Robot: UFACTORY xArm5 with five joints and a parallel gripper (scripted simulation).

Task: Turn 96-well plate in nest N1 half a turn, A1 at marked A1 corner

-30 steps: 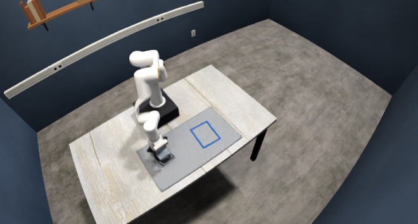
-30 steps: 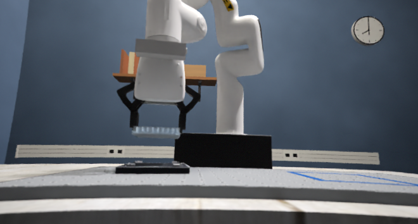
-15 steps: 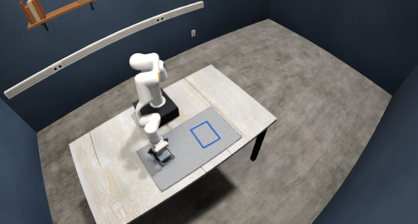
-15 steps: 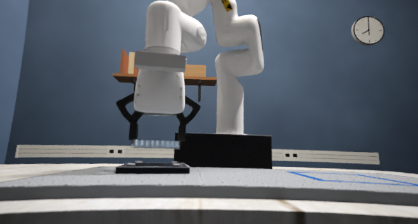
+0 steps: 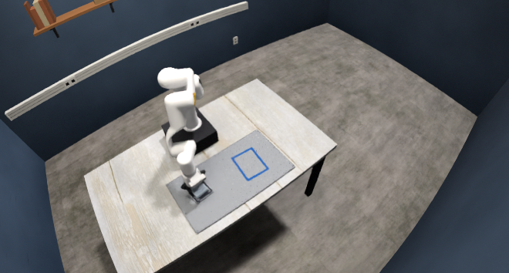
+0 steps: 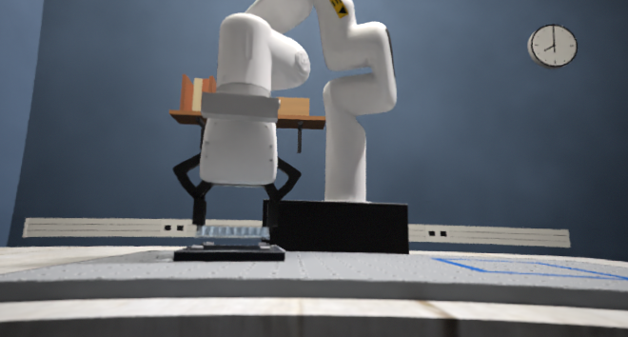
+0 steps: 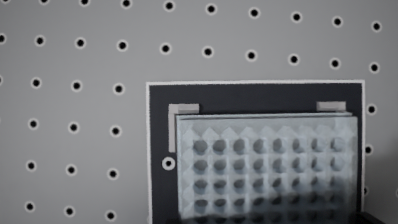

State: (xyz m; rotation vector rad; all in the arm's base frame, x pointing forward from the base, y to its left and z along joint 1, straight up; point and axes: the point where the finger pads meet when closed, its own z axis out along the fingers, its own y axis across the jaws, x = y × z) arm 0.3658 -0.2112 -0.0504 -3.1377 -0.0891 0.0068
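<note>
My hand is 10 mm above the 96-well plate. The rest, counted from my hand: black plate nest: 40 mm below.
</note>
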